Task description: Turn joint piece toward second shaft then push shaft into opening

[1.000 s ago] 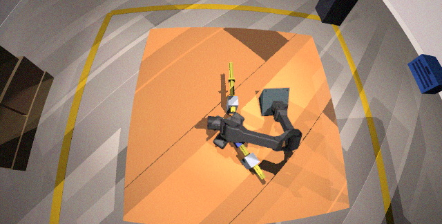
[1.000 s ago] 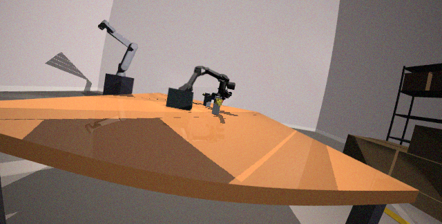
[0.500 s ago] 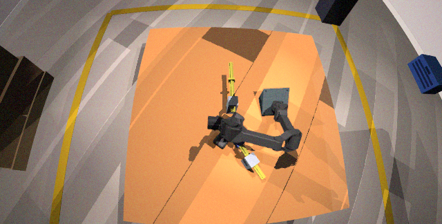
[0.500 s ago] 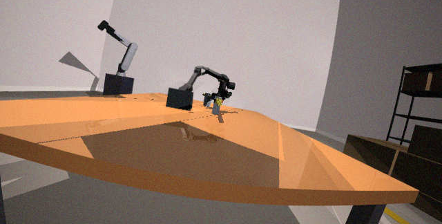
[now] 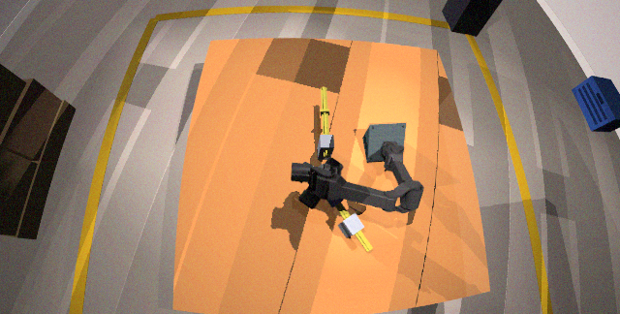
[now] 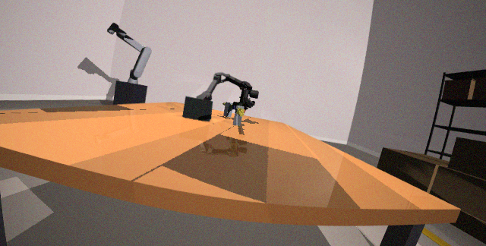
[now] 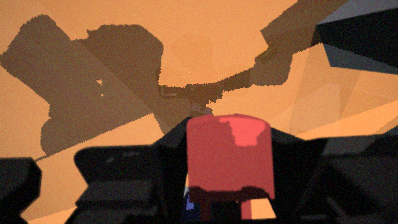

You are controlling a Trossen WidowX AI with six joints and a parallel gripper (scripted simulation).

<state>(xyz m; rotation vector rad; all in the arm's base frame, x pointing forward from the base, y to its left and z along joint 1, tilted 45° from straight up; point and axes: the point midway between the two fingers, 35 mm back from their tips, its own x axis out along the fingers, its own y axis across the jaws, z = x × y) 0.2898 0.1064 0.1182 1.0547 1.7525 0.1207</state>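
The joint piece is 40 mm above my gripper tip.
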